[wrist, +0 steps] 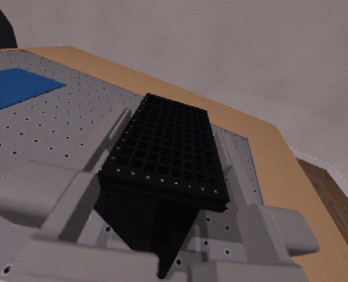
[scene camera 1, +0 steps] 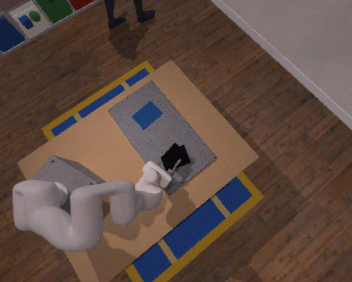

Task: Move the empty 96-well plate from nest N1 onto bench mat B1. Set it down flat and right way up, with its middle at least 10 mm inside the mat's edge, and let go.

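Places are measured from the arm's base along level axes (x back, y right, z up), in centimetres.
Pixels of known places: hand, tool point: (wrist: 172, 141) (scene camera 1: 171, 157).
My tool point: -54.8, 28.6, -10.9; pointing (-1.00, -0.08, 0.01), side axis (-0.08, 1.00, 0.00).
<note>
For each thing: its top centre in the pictures, then the offset to it from my tool point, as dx, dy, dz. Level surfaces: height alone.
- black 96-well plate, top centre: (wrist: 175, 128) (scene camera 1: 173, 154) -1.5, -0.1, +0.3
- black nest, top centre: (wrist: 166, 173) (scene camera 1: 175, 157) -1.8, +0.7, -7.2
- blue bench mat, surface height: dz -8.4
- grey perforated board, surface height: dz -8.6
- tan table, surface height: dz -9.9
The black 96-well plate (scene camera 1: 175, 154) (wrist: 167, 145) is between the fingers of my gripper (scene camera 1: 178, 161) (wrist: 172, 150), which is shut on its two long sides. Its wells face up. A black nest (wrist: 150, 225) shows below and behind the plate in the wrist view, turned at an angle to it, with a corner pointing down the view. The plate appears raised above it; the exact gap cannot be told. In scene camera 1, plate and nest overlap as one dark shape. The blue bench mat (scene camera 1: 147, 115) (wrist: 25, 87) lies apart, farther up the board.
A grey perforated board (scene camera 1: 185, 130) (wrist: 60, 120) bears the mat and nest on a tan table (scene camera 1: 220, 135) (wrist: 285, 175). A grey box-like base (scene camera 1: 62, 172) stands beside the arm. Blue and yellow floor markings (scene camera 1: 195, 235) flank the table. A person's legs (scene camera 1: 125, 12) show beyond it.
</note>
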